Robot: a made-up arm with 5 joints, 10 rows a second.
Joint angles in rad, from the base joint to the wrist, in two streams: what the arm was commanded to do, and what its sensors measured. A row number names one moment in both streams.
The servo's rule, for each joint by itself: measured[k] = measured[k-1] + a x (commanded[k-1-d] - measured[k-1]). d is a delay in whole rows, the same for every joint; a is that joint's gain. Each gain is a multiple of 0.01, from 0.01 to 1. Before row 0 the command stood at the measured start. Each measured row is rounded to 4 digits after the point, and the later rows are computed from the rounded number. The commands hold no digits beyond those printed.
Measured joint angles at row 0:
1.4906 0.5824 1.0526 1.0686 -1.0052
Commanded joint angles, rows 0 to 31:
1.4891 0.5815 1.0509 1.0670 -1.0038
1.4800 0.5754 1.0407 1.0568 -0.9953
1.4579 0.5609 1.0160 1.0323 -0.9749
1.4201 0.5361 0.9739 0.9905 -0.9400
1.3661 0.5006 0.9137 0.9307 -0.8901
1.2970 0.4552 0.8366 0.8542 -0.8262
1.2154 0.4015 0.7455 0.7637 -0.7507
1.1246 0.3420 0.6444 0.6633 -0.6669
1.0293 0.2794 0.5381 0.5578 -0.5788
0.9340 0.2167 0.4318 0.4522 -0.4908
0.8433 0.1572 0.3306 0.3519 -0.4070
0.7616 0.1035 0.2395 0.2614 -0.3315
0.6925 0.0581 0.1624 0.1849 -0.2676
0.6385 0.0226 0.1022 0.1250 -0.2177
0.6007 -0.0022 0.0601 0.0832 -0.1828
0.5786 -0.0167 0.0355 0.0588 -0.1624
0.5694 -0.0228 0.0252 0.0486 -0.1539
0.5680 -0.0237 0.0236 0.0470 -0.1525
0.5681 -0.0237 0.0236 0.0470 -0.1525
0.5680 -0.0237 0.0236 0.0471 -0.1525
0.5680 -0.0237 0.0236 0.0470 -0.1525
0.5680 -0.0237 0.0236 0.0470 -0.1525
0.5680 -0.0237 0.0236 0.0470 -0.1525
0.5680 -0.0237 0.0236 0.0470 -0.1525
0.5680 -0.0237 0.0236 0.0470 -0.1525
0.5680 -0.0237 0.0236 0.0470 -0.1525
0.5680 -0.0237 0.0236 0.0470 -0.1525
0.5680 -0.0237 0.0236 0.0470 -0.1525
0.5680 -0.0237 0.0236 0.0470 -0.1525
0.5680 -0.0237 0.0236 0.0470 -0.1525
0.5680 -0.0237 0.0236 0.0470 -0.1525
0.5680 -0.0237 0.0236 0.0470 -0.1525
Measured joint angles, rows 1 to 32:
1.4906 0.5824 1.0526 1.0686 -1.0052
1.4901 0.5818 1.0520 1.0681 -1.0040
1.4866 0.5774 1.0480 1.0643 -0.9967
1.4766 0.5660 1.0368 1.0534 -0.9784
1.4568 0.5454 1.0148 1.0320 -0.9461
1.4251 0.5145 0.9794 0.9976 -0.8991
1.3803 0.4736 0.9294 0.9488 -0.8379
1.3226 0.4239 0.8650 0.8859 -0.7647
1.2533 0.3674 0.7878 0.8102 -0.6825
1.1749 0.3067 0.7004 0.7244 -0.5954
1.0906 0.2446 0.6064 0.6319 -0.5075
1.0040 0.1843 0.5099 0.5367 -0.4231
0.9192 0.1285 0.4153 0.4431 -0.3462
0.8399 0.0799 0.3268 0.3553 -0.2802
0.7694 0.0404 0.2482 0.2770 -0.2277
0.7104 0.0110 0.1824 0.2111 -0.1900
0.6643 -0.0081 0.1310 0.1593 -0.1668
0.6311 -0.0182 0.0940 0.1217 -0.1560
0.6090 -0.0220 0.0694 0.0963 -0.1531
0.5947 -0.0232 0.0534 0.0795 -0.1526
0.5854 -0.0235 0.0430 0.0685 -0.1525
0.5793 -0.0236 0.0362 0.0612 -0.1525
0.5753 -0.0237 0.0318 0.0564 -0.1525
0.5727 -0.0237 0.0289 0.0532 -0.1525
0.5711 -0.0237 0.0270 0.0511 -0.1525
0.5700 -0.0237 0.0258 0.0497 -0.1525
0.5693 -0.0237 0.0250 0.0488 -0.1525
0.5688 -0.0237 0.0245 0.0482 -0.1525
0.5685 -0.0237 0.0242 0.0478 -0.1525
0.5683 -0.0237 0.0240 0.0475 -0.1525
0.5682 -0.0237 0.0239 0.0473 -0.1525
0.5681 -0.0237 0.0238 0.0472 -0.1525
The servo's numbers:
d 1
a 0.35 0.69 0.35 0.34 0.84

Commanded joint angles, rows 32 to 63:
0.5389 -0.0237 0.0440 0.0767 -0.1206
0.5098 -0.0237 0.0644 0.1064 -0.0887
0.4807 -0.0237 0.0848 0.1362 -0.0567
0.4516 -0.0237 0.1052 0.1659 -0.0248
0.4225 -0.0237 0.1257 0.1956 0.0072
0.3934 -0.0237 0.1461 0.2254 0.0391
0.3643 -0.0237 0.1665 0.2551 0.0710
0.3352 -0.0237 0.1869 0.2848 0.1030
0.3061 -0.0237 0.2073 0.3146 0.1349
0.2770 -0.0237 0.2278 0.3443 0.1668
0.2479 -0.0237 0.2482 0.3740 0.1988
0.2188 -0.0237 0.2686 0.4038 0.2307
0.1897 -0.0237 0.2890 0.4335 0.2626
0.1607 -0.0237 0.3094 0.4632 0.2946
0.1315 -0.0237 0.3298 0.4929 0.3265
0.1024 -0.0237 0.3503 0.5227 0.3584
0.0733 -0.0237 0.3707 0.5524 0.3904
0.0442 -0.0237 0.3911 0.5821 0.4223
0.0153 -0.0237 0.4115 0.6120 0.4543
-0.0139 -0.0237 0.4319 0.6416 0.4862
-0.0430 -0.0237 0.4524 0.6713 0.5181
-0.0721 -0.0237 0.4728 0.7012 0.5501
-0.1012 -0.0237 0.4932 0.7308 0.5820
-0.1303 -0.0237 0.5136 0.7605 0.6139
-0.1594 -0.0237 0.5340 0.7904 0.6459
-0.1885 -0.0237 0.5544 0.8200 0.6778
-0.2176 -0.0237 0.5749 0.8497 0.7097
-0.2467 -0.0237 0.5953 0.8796 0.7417
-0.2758 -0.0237 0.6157 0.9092 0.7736
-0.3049 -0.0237 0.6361 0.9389 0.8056
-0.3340 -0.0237 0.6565 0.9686 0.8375
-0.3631 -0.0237 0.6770 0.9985 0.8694
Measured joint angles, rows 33 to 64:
0.5681 -0.0237 0.0237 0.0471 -0.1525
0.5579 -0.0237 0.0308 0.0572 -0.1257
0.5411 -0.0237 0.0426 0.0739 -0.0946
0.5200 -0.0237 0.0574 0.0951 -0.0628
0.4961 -0.0237 0.0741 0.1192 -0.0309
0.4703 -0.0237 0.0922 0.1452 0.0011
0.4434 -0.0237 0.1111 0.1725 0.0330
0.4157 -0.0237 0.1305 0.2006 0.0649
0.3875 -0.0237 0.1502 0.2292 0.0969
0.3590 -0.0237 0.1702 0.2582 0.1288
0.3303 -0.0237 0.1904 0.2875 0.1607
0.3015 -0.0237 0.2106 0.3169 0.1927
0.2726 -0.0237 0.2309 0.3464 0.2246
0.2436 -0.0237 0.2512 0.3760 0.2565
0.2146 -0.0237 0.2716 0.4056 0.2885
0.1855 -0.0237 0.2920 0.4353 0.3204
0.1564 -0.0237 0.3124 0.4650 0.3523
0.1273 -0.0237 0.3328 0.4947 0.3843
0.0982 -0.0237 0.3532 0.5244 0.4162
0.0692 -0.0237 0.3736 0.5542 0.4482
0.0401 -0.0237 0.3940 0.5839 0.4801
0.0110 -0.0237 0.4144 0.6136 0.5120
-0.0181 -0.0237 0.4348 0.6434 0.5440
-0.0472 -0.0237 0.4552 0.6731 0.5759
-0.0763 -0.0237 0.4756 0.7028 0.6078
-0.1054 -0.0237 0.4960 0.7326 0.6398
-0.1345 -0.0237 0.5164 0.7623 0.6717
-0.1636 -0.0237 0.5369 0.7920 0.7036
-0.1927 -0.0237 0.5573 0.8218 0.7356
-0.2218 -0.0237 0.5777 0.8515 0.7675
-0.2509 -0.0237 0.5981 0.8812 0.7995
-0.2800 -0.0237 0.6185 0.9109 0.8314

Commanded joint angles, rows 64 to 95:
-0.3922 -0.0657 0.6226 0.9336 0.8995
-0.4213 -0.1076 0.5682 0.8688 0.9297
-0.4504 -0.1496 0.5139 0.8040 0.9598
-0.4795 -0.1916 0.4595 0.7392 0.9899
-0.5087 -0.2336 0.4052 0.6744 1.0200
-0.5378 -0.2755 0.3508 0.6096 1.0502
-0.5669 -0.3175 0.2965 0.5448 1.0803
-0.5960 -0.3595 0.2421 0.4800 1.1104
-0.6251 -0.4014 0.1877 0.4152 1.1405
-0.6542 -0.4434 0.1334 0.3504 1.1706
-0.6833 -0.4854 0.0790 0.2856 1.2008
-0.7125 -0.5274 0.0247 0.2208 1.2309
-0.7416 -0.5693 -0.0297 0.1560 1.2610
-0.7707 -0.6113 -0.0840 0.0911 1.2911
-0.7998 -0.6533 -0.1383 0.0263 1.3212
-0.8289 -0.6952 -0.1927 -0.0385 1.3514
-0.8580 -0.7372 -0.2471 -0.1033 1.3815
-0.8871 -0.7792 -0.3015 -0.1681 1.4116
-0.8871 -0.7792 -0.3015 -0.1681 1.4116
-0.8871 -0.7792 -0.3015 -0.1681 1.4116
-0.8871 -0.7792 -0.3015 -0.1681 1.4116
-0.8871 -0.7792 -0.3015 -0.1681 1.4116
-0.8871 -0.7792 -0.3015 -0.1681 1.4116
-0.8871 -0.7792 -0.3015 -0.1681 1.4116
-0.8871 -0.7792 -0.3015 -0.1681 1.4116
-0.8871 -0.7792 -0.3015 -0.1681 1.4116
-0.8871 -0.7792 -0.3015 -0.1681 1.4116
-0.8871 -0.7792 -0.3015 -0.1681 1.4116
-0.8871 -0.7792 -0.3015 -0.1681 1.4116
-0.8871 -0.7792 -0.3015 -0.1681 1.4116
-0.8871 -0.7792 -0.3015 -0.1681 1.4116
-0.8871 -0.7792 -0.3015 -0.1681 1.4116
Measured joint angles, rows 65 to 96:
-0.3091 -0.0237 0.6390 0.9407 0.8633
-0.3382 -0.0527 0.6333 0.9383 0.8937
-0.3673 -0.0906 0.6105 0.9147 0.9239
-0.3964 -0.1313 0.5767 0.8771 0.9541
-0.4255 -0.1729 0.5357 0.8302 0.9842
-0.4546 -0.2148 0.4900 0.7772 1.0143
-0.4837 -0.2567 0.4413 0.7202 1.0445
-0.5128 -0.2987 0.3906 0.6606 1.0746
-0.5419 -0.3407 0.3386 0.5992 1.1047
-0.5710 -0.3826 0.2858 0.5366 1.1348
-0.6001 -0.4246 0.2325 0.4733 1.1649
-0.6292 -0.4666 0.1788 0.4095 1.1951
-0.6584 -0.5086 0.1249 0.3453 1.2252
-0.6875 -0.5505 0.0708 0.2809 1.2553
-0.7166 -0.5925 0.0166 0.2164 1.2854
-0.7457 -0.6345 -0.0376 0.1518 1.3155
-0.7748 -0.6764 -0.0919 0.0871 1.3457
-0.8039 -0.7184 -0.1462 0.0224 1.3758
-0.8330 -0.7604 -0.2006 -0.0424 1.4059
-0.8519 -0.7734 -0.2359 -0.0851 1.4107
-0.8642 -0.7774 -0.2589 -0.1133 1.4115
-0.8722 -0.7786 -0.2738 -0.1319 1.4116
-0.8774 -0.7790 -0.2835 -0.1442 1.4116
-0.8808 -0.7791 -0.2898 -0.1523 1.4116
-0.8830 -0.7792 -0.2939 -0.1577 1.4116
-0.8844 -0.7792 -0.2966 -0.1612 1.4116
-0.8853 -0.7792 -0.2983 -0.1635 1.4116
-0.8859 -0.7792 -0.2994 -0.1651 1.4116
-0.8863 -0.7792 -0.3001 -0.1661 1.4116
-0.8866 -0.7792 -0.3006 -0.1668 1.4116
-0.8868 -0.7792 -0.3009 -0.1672 1.4116
-0.8869 -0.7792 -0.3011 -0.1675 1.4116

